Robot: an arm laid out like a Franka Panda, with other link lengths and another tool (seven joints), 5 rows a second.
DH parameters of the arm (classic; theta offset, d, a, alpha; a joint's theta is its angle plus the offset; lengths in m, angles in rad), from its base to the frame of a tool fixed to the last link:
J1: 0 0.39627 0 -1.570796
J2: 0 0 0 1.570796
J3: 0 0.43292 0.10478 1.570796
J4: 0 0 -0.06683 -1.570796
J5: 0 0.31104 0 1.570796
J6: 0 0 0.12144 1.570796
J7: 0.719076 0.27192 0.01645 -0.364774
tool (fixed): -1.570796 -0.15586 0 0
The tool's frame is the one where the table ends.
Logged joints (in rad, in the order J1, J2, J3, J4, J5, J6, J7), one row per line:
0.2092 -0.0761 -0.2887 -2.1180 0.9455 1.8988 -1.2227
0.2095 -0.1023 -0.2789 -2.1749 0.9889 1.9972 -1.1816
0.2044 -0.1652 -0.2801 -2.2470 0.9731 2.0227 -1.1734
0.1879 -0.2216 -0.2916 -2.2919 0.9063 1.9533 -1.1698
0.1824 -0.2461 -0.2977 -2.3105 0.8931 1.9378 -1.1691
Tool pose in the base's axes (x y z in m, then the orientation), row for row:
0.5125 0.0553 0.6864 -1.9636 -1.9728 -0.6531
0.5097 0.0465 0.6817 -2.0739 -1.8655 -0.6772
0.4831 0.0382 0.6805 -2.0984 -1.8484 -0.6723
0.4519 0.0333 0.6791 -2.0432 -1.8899 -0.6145
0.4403 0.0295 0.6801 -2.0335 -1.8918 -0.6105
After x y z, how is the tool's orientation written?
As a rotation vector, in radians.
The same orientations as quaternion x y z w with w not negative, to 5 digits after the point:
-0.67996 -0.68314 -0.22616 0.14080
-0.71586 -0.64393 -0.23375 0.13513
-0.72318 -0.63702 -0.23170 0.13237
-0.70925 -0.65604 -0.21331 0.14515
-0.70717 -0.65789 -0.21231 0.14839

